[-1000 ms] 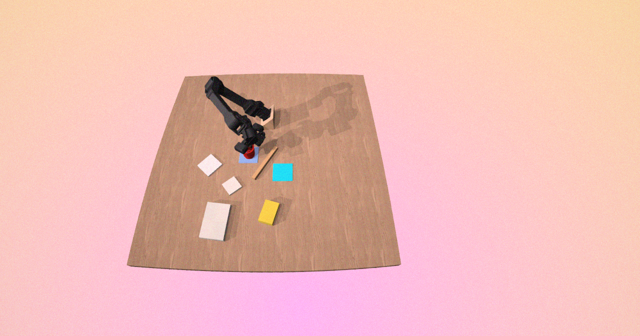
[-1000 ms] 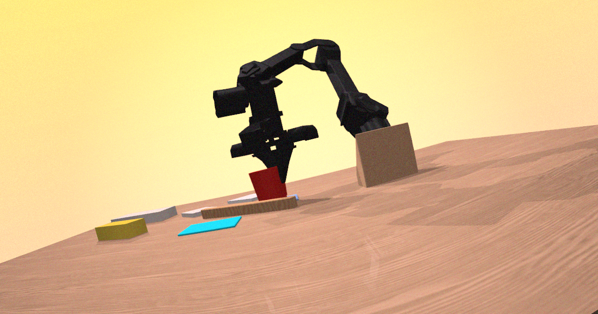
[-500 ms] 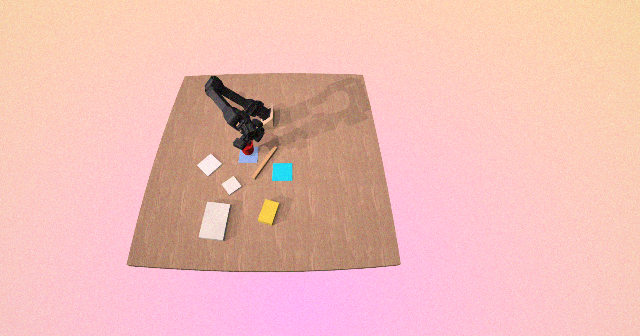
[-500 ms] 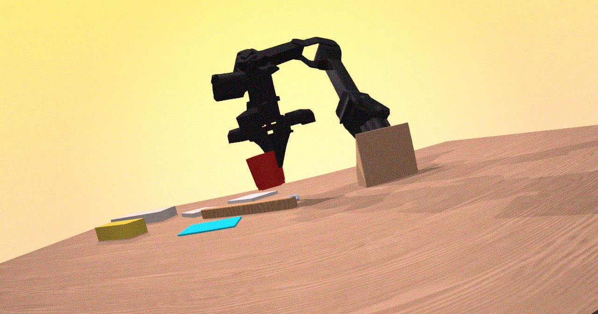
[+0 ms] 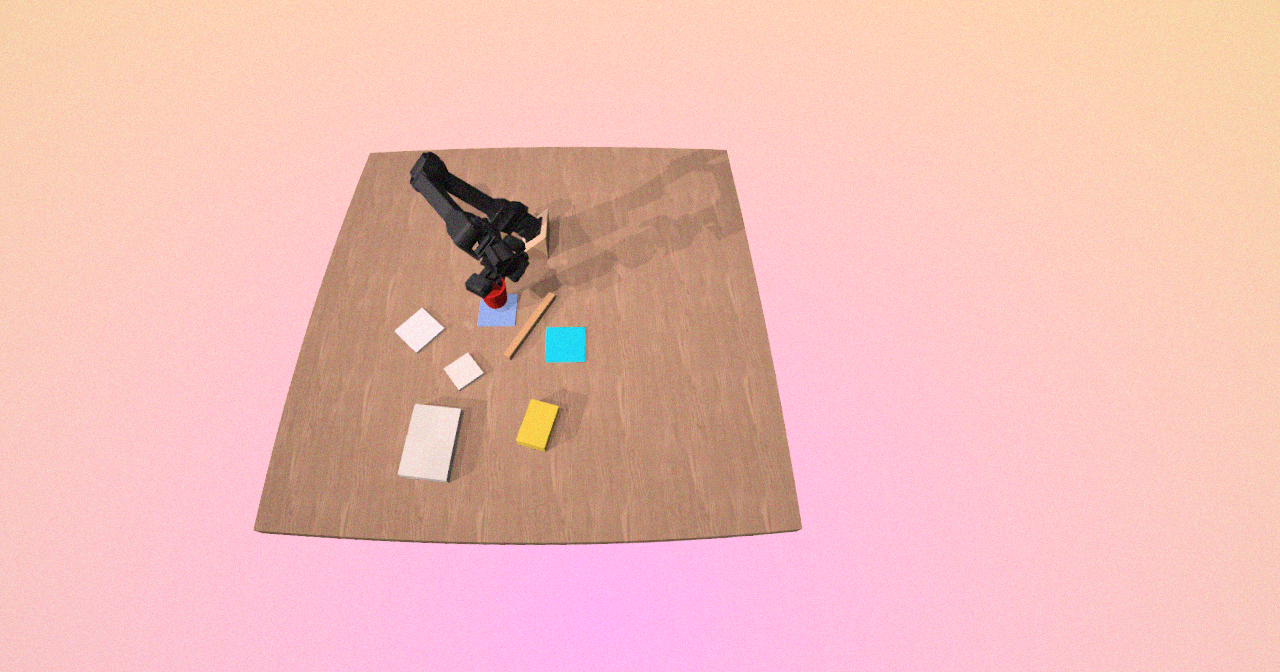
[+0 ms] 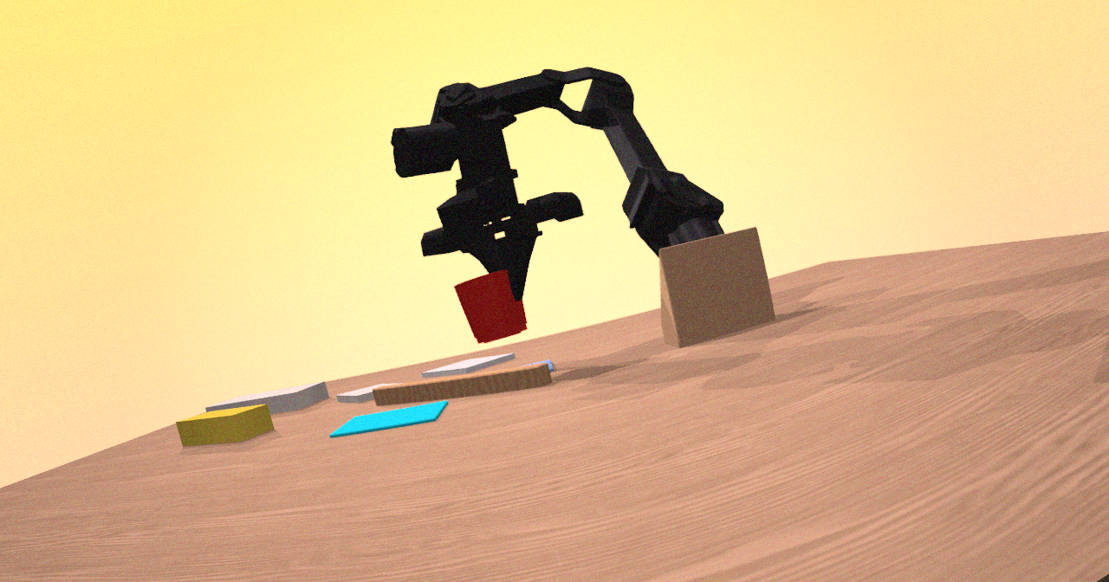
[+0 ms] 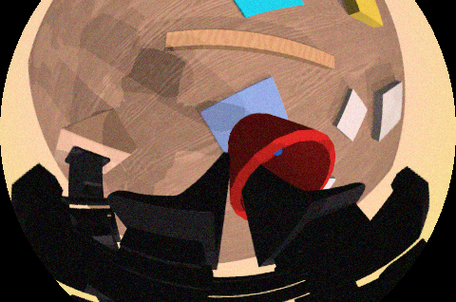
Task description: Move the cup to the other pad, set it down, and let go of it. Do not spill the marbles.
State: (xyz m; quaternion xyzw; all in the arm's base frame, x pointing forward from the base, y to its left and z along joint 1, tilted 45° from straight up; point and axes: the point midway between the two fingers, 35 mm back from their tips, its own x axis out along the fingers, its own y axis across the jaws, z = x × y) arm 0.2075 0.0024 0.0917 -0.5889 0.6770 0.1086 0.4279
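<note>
Right now my gripper tip is 30 mm short of the red cup and 20 mm to the left of it. The rest, counted from my gripper tip: wooden bar (80 mm to the left, 80 mm below, 80 mm ahead); blue marble (40 mm ahead, 30 mm to the right, 20 mm below); lilac pad (90 mm below, 30 mm ahead, 20 mm to the right).
</note>
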